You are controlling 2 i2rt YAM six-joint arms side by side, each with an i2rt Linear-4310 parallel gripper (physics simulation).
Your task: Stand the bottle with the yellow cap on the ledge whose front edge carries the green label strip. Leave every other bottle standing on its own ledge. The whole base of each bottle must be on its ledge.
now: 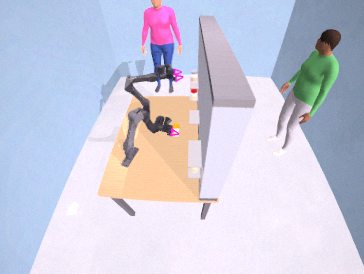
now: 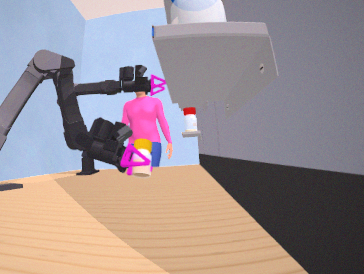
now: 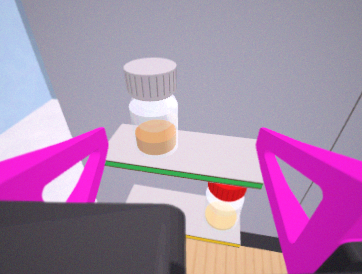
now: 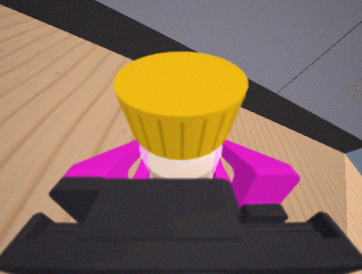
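Pixels of known places: left gripper, fingertip midpoint: (image 1: 182, 74) (image 2: 165, 85) (image 3: 182, 136); right gripper, fingertip midpoint: (image 1: 179, 132) (image 2: 151, 166); left arm's base, link origin: (image 2: 88, 173); right arm's base, link origin: (image 1: 130, 156).
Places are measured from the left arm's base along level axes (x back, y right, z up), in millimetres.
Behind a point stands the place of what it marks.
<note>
The yellow-capped bottle (image 1: 176, 127) {x -274, y 368, z 107 mm} (image 2: 143, 145) {x -276, y 371, z 100 mm} (image 4: 181, 90) {x -262, y 336, z 112 mm} is held close to upright, away from the ledges, by my right gripper (image 1: 174, 132) {x -293, y 370, z 39 mm} (image 2: 137, 158), which is shut on its body below the cap. My left gripper (image 1: 178, 75) {x -392, y -1, z 397 mm} (image 2: 158, 85) {x -392, y -1, z 397 mm} (image 3: 182, 136) {x -392, y -1, z 397 mm} is open and empty, in front of the green-labelled ledge (image 3: 215, 155) {x -483, y 41, z 300 mm}. A grey-capped bottle (image 3: 151, 80) {x -478, y -30, z 399 mm} (image 1: 194, 76) {x -502, y -6, z 361 mm} with orange contents stands on the left part of that ledge; bare ledge shows to its right. A red-capped bottle (image 3: 225, 202) {x -463, y 60, z 231 mm} (image 1: 194, 93) {x -485, y 88, z 236 mm} (image 2: 190, 121) {x -480, y 91, z 202 mm} stands on the lower, yellow-labelled ledge (image 3: 165, 202) {x -514, y -29, z 160 mm}.
The grey wall panel (image 1: 227, 145) {x -421, y 1000, z 635 mm} (image 2: 315, 90) {x -358, y 926, z 97 mm} carries the ledges above the wooden table (image 1: 150, 175) {x -20, y 733, z 0 mm} (image 2: 125, 215) {x -248, y 738, z 0 mm}. A blue-labelled ledge (image 2: 215, 55) {x -338, y 850, z 148 mm} bears a large bottle (image 2: 197, 12) {x -329, y 846, z 194 mm}. More ledges (image 1: 194, 117) {x -421, y 403, z 230 mm} (image 1: 195, 150) {x -353, y 767, z 300 mm} stick out nearer the front. Two people stand beyond the table and panel.
</note>
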